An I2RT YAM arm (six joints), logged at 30 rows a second.
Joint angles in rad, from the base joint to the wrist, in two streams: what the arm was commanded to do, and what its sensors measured. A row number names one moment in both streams.
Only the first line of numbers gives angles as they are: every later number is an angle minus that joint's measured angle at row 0.
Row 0, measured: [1.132 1.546 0.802 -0.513 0.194 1.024]
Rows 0 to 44, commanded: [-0.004 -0.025 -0.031 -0.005 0.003 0.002]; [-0.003 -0.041 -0.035 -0.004 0.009 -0.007]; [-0.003 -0.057 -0.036 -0.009 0.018 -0.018]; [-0.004 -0.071 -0.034 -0.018 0.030 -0.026]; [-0.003 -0.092 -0.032 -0.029 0.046 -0.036]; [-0.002 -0.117 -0.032 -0.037 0.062 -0.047]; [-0.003 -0.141 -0.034 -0.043 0.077 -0.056]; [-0.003 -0.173 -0.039 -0.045 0.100 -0.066]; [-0.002 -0.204 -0.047 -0.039 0.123 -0.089]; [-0.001 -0.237 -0.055 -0.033 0.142 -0.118]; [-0.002 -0.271 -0.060 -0.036 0.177 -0.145]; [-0.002 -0.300 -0.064 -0.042 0.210 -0.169]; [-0.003 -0.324 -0.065 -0.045 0.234 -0.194]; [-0.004 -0.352 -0.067 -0.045 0.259 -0.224]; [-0.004 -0.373 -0.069 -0.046 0.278 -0.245]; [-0.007 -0.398 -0.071 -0.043 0.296 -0.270]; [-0.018 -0.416 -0.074 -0.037 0.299 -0.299]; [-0.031 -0.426 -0.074 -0.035 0.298 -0.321]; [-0.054 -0.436 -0.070 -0.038 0.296 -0.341]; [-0.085 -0.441 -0.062 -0.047 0.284 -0.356]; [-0.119 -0.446 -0.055 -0.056 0.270 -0.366]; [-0.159 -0.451 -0.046 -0.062 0.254 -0.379]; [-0.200 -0.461 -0.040 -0.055 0.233 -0.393]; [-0.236 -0.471 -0.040 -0.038 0.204 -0.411]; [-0.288 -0.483 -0.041 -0.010 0.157 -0.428]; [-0.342 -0.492 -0.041 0.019 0.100 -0.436]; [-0.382 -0.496 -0.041 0.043 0.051 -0.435]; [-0.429 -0.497 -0.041 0.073 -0.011 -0.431]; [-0.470 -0.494 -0.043 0.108 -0.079 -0.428]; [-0.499 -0.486 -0.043 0.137 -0.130 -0.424]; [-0.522 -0.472 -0.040 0.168 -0.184 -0.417]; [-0.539 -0.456 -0.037 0.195 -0.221 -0.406]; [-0.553 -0.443 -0.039 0.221 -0.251 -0.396]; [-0.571 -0.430 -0.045 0.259 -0.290 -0.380]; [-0.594 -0.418 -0.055 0.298 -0.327 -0.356]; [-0.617 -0.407 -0.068 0.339 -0.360 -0.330]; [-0.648 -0.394 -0.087 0.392 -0.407 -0.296]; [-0.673 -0.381 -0.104 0.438 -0.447 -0.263]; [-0.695 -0.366 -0.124 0.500 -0.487 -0.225]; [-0.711 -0.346 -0.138 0.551 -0.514 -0.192]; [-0.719 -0.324 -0.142 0.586 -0.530 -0.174]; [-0.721 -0.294 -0.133 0.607 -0.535 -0.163]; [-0.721 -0.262 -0.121 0.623 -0.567 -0.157]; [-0.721 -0.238 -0.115 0.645 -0.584 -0.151]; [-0.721 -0.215 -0.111 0.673 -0.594 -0.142]
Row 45, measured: [-0.721 -0.255 -0.123 0.540 -0.483 -0.204]
